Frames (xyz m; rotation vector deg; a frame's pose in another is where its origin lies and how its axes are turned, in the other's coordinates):
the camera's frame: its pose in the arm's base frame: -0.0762 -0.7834 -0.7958 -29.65 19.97 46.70
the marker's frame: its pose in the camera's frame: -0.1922 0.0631 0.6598 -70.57 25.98 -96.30
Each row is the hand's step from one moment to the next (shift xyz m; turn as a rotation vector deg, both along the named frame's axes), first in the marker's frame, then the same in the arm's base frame.
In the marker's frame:
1: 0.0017 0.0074 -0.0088 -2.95 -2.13 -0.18
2: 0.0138 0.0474 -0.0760 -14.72 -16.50 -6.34
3: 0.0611 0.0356 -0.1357 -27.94 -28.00 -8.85
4: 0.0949 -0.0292 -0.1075 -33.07 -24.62 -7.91
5: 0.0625 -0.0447 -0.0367 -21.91 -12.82 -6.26
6: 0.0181 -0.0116 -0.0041 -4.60 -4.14 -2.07
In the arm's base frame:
1: 0.0018 -0.0112 -0.0027 -3.36 1.32 -0.52
2: 0.0049 -0.0896 -0.0125 -22.52 4.05 2.37
3: 0.0051 -0.1482 0.0376 -39.44 9.20 1.68
4: 0.0024 -0.1045 0.1025 -40.59 9.78 -4.40
5: 0.0011 -0.0282 0.0803 -25.27 4.18 -5.22
6: 0.0039 -0.0029 0.0213 -6.48 0.78 0.04

